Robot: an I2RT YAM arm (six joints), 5 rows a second.
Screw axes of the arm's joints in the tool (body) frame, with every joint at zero. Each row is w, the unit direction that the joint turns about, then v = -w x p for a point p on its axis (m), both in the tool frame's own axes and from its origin. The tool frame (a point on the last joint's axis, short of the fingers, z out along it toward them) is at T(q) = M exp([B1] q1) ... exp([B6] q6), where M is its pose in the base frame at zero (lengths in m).
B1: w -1 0 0 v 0 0.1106 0
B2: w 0 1 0 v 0.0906 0 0.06
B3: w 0 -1 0 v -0.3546 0 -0.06
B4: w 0 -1 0 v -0.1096 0 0
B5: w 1 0 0 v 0 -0.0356 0
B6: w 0 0 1 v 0 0 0
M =
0 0 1 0.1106
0 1 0 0
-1 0 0 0.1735
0 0 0 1
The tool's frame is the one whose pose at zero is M.
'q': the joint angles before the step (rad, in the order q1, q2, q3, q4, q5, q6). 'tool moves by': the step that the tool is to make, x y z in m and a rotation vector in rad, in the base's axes. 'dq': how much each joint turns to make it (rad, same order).
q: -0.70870, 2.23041, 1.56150, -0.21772, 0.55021, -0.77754
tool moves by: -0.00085, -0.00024, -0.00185, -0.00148, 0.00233, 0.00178
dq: -0.00155, 0.00107, -0.00677, 0.00964, -0.00006, -0.00498
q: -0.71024, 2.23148, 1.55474, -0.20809, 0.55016, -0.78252
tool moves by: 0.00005, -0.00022, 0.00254, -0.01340, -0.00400, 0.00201
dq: 0.00001, -0.00594, -0.00389, 0.01365, 0.00452, -0.00748
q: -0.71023, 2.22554, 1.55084, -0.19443, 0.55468, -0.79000
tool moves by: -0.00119, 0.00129, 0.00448, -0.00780, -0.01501, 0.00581
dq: 0.00000, -0.01681, -0.01375, 0.01455, -0.00673, -0.00221
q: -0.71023, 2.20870, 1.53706, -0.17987, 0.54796, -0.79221
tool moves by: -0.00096, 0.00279, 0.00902, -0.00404, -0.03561, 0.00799
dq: 0.00192, -0.02863, -0.01486, 0.01055, -0.01903, 0.01040
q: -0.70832, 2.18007, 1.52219, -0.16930, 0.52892, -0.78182
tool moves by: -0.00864, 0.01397, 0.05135, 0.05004, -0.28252, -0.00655
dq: 0.00038, -0.15174, -0.04619, -0.00254, -0.15057, 0.18117
